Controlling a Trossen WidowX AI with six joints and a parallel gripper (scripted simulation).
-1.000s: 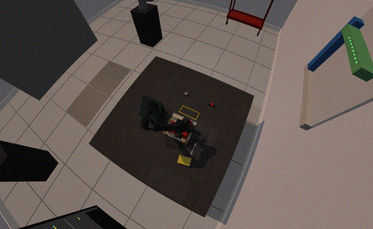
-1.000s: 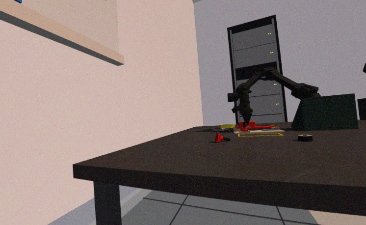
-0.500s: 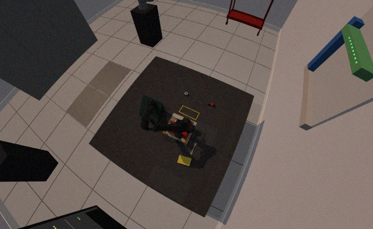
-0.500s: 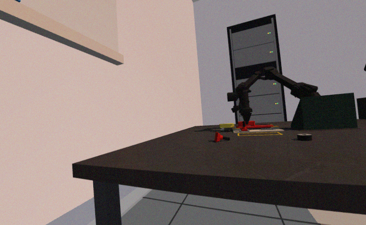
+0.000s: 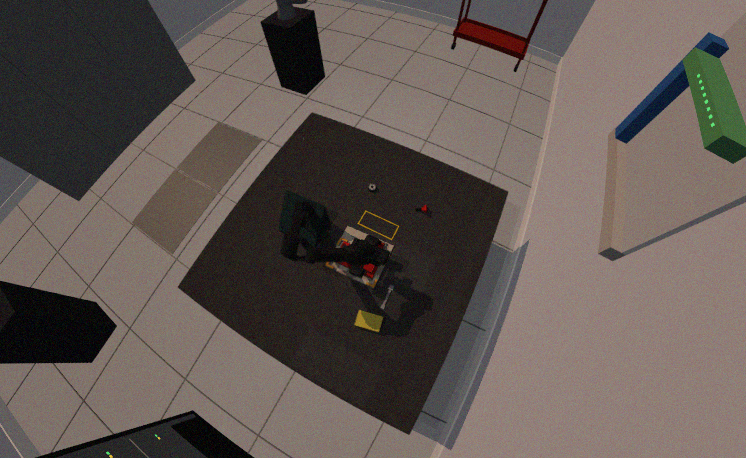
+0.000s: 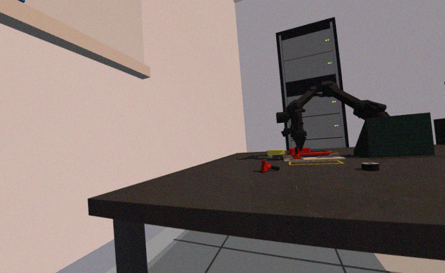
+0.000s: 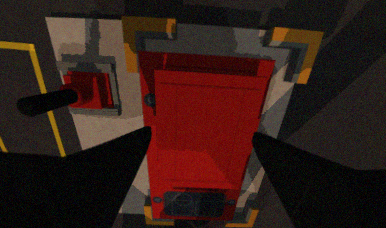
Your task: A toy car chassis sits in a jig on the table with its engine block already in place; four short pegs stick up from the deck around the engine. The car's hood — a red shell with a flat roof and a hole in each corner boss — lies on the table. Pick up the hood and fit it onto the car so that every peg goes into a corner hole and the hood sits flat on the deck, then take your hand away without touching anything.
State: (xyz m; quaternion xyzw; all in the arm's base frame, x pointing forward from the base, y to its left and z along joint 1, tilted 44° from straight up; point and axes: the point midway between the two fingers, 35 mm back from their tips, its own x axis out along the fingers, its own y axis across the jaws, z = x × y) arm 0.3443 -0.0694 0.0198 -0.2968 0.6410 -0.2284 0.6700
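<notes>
My gripper tip is now right at the red hood. The rest, counted from my gripper tip: yellow block (150 mm ahead, 220 mm to the right, 20 mm below); black ring (180 mm behind, 370 mm to the left, 30 mm below); grey wrench (160 mm ahead, 90 mm to the right, 30 mm below).
</notes>
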